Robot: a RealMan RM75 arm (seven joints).
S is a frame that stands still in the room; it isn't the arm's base.
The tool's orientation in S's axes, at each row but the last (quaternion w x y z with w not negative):
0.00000, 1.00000, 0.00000, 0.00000
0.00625, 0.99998, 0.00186, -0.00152
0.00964, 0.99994, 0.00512, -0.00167
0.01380, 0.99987, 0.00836, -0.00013
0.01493, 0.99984, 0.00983, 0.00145
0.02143, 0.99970, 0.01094, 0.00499
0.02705, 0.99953, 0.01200, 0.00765
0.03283, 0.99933, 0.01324, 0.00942
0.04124, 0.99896, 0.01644, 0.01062
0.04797, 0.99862, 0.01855, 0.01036
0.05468, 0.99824, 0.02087, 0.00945
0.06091, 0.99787, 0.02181, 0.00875
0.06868, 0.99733, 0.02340, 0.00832
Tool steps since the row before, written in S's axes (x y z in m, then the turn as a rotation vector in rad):
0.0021, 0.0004, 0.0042, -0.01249, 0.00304, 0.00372
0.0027, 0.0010, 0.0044, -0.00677, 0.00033, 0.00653
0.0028, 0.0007, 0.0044, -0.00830, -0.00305, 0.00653
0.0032, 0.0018, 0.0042, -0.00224, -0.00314, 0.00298
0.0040, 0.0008, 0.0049, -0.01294, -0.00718, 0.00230
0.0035, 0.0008, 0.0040, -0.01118, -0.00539, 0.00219
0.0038, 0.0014, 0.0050, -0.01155, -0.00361, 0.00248
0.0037, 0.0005, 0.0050, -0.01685, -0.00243, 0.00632
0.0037, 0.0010, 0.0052, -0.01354, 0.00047, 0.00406
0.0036, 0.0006, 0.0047, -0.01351, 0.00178, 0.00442
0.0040, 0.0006, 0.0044, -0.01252, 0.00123, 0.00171
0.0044, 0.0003, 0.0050, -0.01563, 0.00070, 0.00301
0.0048, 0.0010, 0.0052, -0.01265, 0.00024, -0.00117
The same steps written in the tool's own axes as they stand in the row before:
0.0021, -0.0004, -0.0042, -0.01249, -0.00304, -0.00372
0.0027, -0.0009, -0.0044, -0.00679, -0.00027, -0.00651
0.0028, -0.0006, -0.0044, -0.00835, 0.00309, -0.00644
0.0032, -0.0016, -0.0042, -0.00229, 0.00318, -0.00289
0.0040, -0.0006, -0.0049, -0.01307, 0.00699, -0.00213
0.0036, -0.0006, -0.0040, -0.01127, 0.00524, -0.00207
0.0039, -0.0010, -0.0050, -0.01160, 0.00347, -0.00247
0.0038, -0.0001, -0.0049, -0.01679, 0.00240, -0.00648
0.0038, -0.0004, -0.0052, -0.01343, -0.00057, -0.00439
0.0037, 0.0000, -0.0047, -0.01335, -0.00183, -0.00487
0.0041, 0.0000, -0.0044, -0.01243, -0.00154, -0.00210
0.0045, 0.0005, -0.0049, -0.01554, -0.00099, -0.00339
0.0049, -0.0001, -0.0052, -0.01264, -0.00097, 0.00088

